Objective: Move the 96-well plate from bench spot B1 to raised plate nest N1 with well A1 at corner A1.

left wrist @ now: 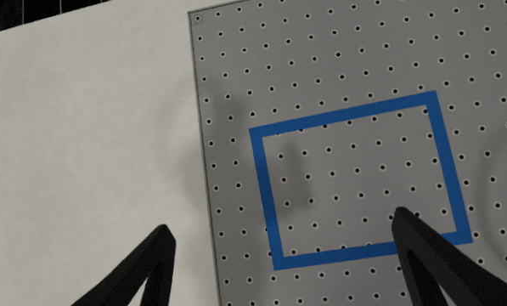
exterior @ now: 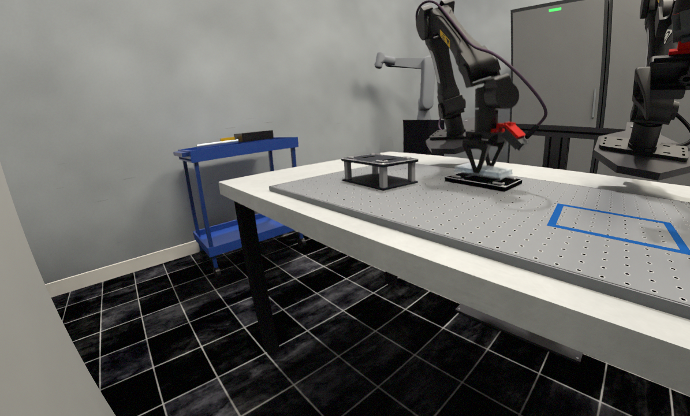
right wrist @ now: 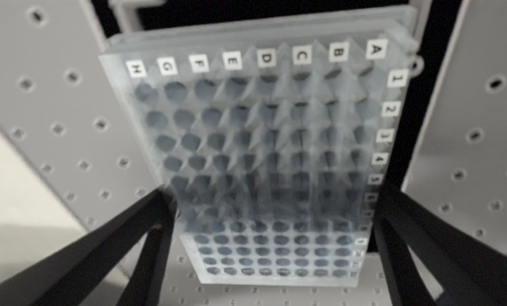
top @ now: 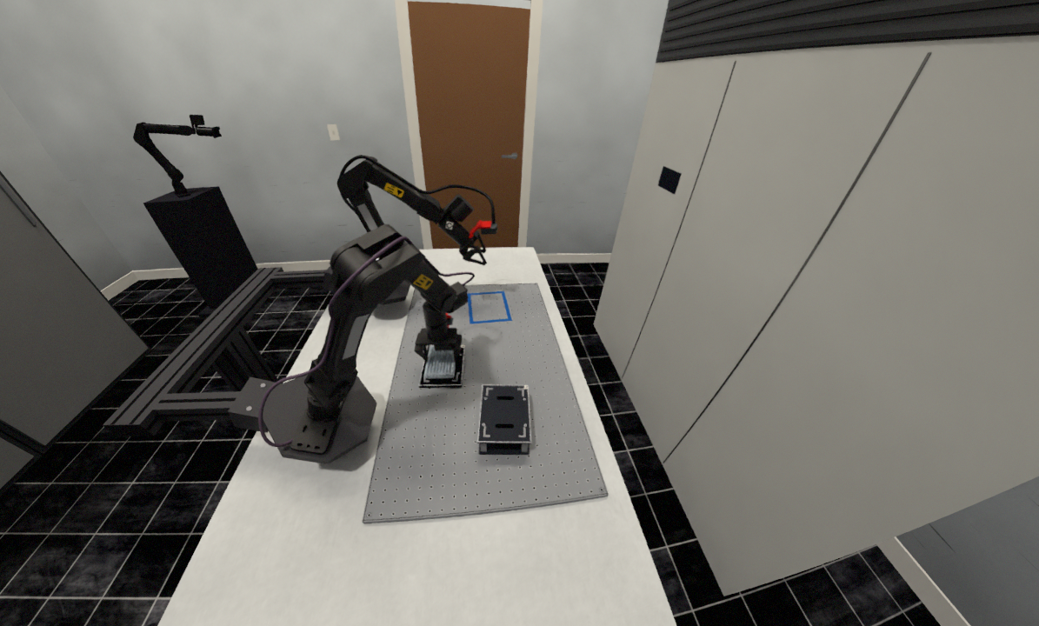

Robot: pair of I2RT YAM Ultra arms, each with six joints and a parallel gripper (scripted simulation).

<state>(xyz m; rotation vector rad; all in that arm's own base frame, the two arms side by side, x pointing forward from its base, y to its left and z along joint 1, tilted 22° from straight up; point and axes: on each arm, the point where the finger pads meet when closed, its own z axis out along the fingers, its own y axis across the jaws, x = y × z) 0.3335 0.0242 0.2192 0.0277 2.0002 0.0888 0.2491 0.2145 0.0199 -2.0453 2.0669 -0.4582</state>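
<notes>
Now: right hand 3 cm above the black nest plate. Round my right hand: clear 96-well plate: 1 cm below.
</notes>
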